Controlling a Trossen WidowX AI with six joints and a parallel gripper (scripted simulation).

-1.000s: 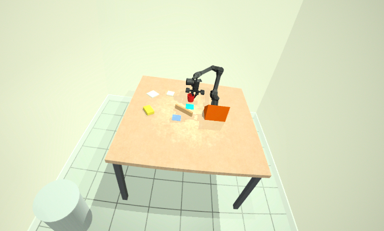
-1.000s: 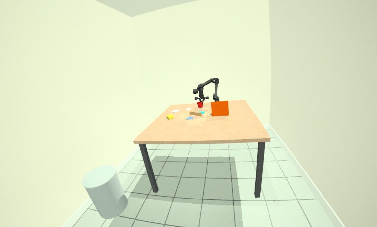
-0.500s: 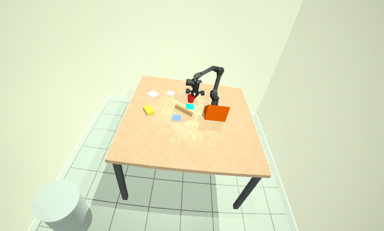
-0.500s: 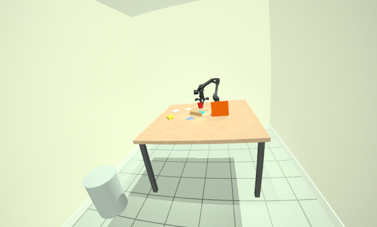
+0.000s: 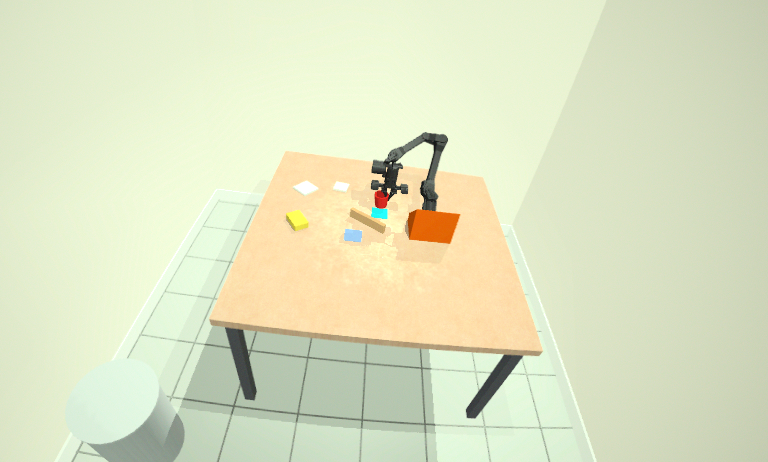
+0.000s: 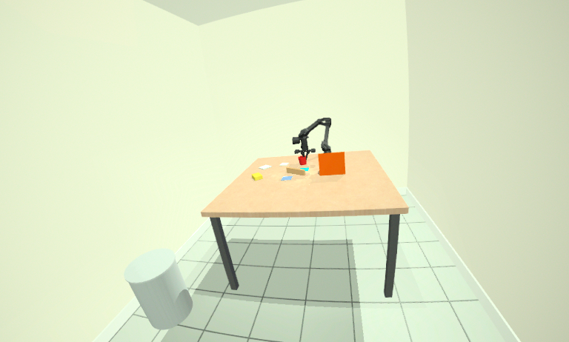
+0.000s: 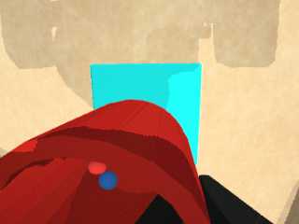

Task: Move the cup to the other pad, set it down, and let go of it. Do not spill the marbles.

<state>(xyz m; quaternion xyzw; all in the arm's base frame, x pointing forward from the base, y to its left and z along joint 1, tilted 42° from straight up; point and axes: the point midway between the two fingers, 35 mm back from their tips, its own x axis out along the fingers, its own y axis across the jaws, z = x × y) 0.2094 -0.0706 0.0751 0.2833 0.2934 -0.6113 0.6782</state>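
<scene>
My gripper tip is now 40 mm short of the blue marble, 20 mm to the right of it and 20 mm above it. Round my gripper tip: red cup 30 mm ahead; then blue pad 140 mm ahead, 210 mm to the left, 100 mm below.
</scene>
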